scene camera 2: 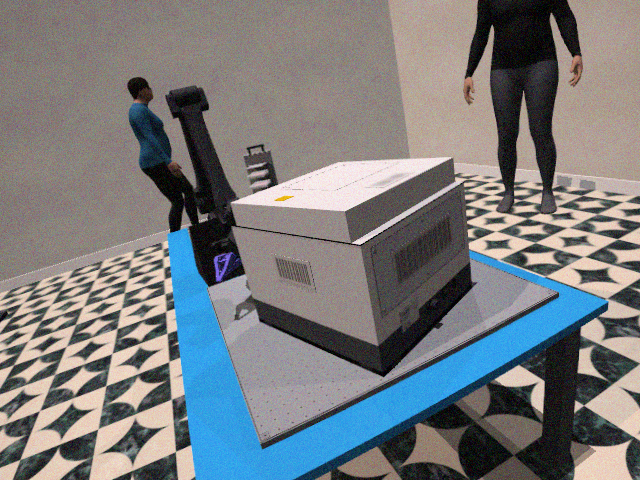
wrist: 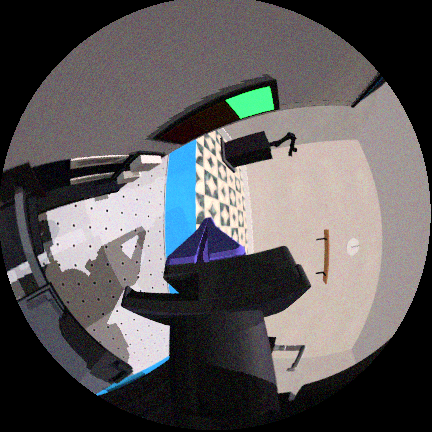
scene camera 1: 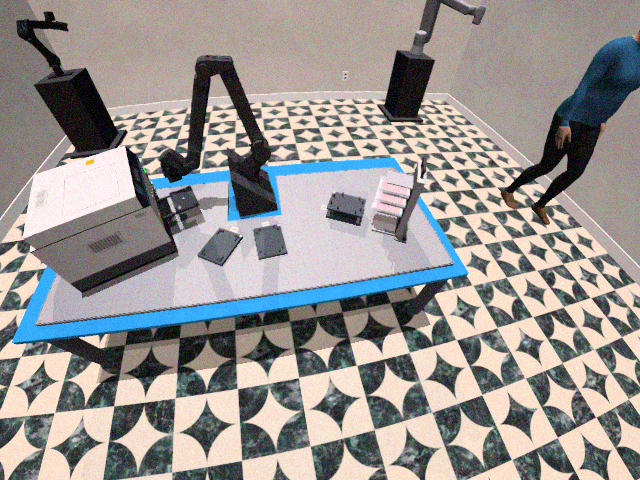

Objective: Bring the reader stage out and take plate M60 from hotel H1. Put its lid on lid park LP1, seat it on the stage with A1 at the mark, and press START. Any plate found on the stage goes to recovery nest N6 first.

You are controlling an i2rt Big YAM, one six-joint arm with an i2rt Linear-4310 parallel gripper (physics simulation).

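Frame: origin at the arm's base, x left, y back, z up, level; metres.
Where they show: gripper, between the fingertips: (scene camera 2: 218, 281) (wrist: 208, 221) (scene camera 1: 163, 171); arm's base, origin of its link: (scene camera 1: 246, 171).
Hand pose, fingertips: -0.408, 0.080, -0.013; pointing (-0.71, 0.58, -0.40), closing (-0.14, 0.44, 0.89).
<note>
Each offset is from my fingertips to the top centre of the thing, as dx, dy, dz. "spot": to the spot under its first point.
The white reader @[-0.159, -0.310, +0.200] (scene camera 1: 105, 224) (scene camera 2: 320, 289) stands at the table's left end in scene camera 1. Its status lamp @[-0.040, -0.081, +0.086] (wrist: 252, 101) shows green in the wrist view. A dark, stage-like block @[+0.090, -0.206, -0.013] (scene camera 1: 184, 198) projects beside its front; whether a plate is on it I cannot tell. Two pale buttons (wrist: 148, 159) (wrist: 128, 176) show on the reader. My gripper (scene camera 1: 174, 174) (scene camera 2: 225, 266) (wrist: 208, 221), with purple fingers, is shut and empty beside the reader's front, near the stage block. The hotel (scene camera 1: 410, 206) (scene camera 2: 264, 158) holds several pale and pinkish plates at the right; their labels are unreadable.
Two flat dark nests @[spot: +0.277, -0.408, -0.110] (scene camera 1: 220, 245) @[spot: +0.482, -0.415, -0.112] (scene camera 1: 269, 241) lie in front of the arm base (scene camera 1: 253, 193). A raised dark nest @[+0.850, -0.282, -0.046] (scene camera 1: 346, 207) stands left of the hotel. Their labels are unreadable. A person in blue (scene camera 1: 597, 77) (scene camera 2: 148, 129) stands beyond the table.
</note>
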